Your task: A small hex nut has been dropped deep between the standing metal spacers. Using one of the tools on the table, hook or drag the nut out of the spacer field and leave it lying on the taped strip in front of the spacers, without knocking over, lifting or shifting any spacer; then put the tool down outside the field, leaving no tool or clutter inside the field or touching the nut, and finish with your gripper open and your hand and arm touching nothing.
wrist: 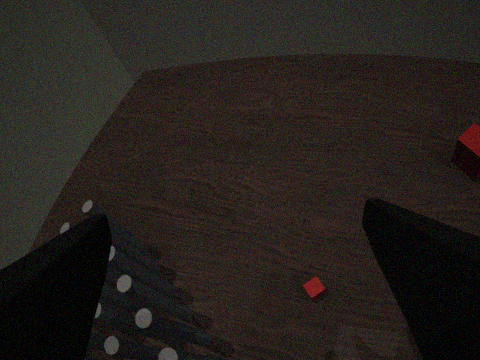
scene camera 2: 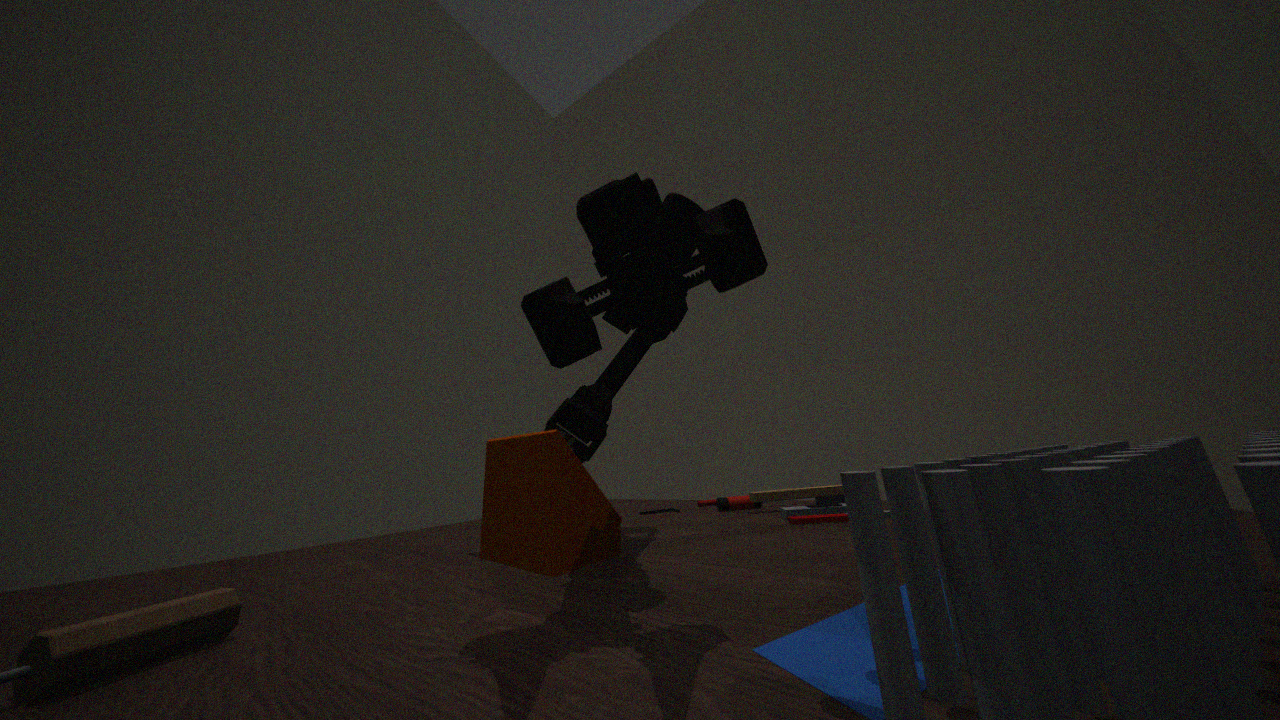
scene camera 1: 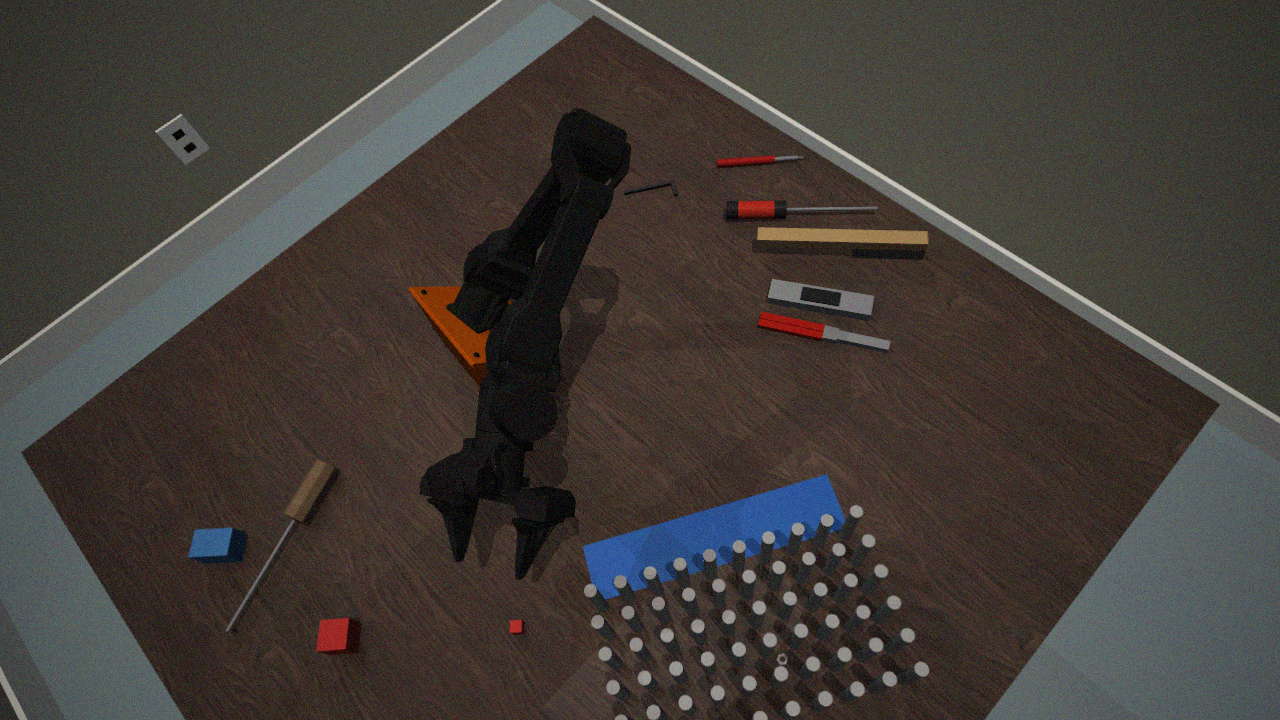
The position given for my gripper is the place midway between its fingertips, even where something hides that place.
My gripper (scene camera 2: 658, 275) is open and holds nothing. Also in view: a wooden bar (scene camera 1: 881, 244), a grey block (scene camera 1: 848, 304), a blue block (scene camera 1: 214, 545) and a blue taped strip (scene camera 1: 658, 546).
The wooden bar also shows in scene camera 2 (scene camera 2: 823, 494). My gripper is seen too in the wrist view (wrist: 240, 221) and in scene camera 1 (scene camera 1: 488, 569). The wrist view misses the wooden bar: it is out of frame. The wrist view does not show the grey block: it is out of frame.
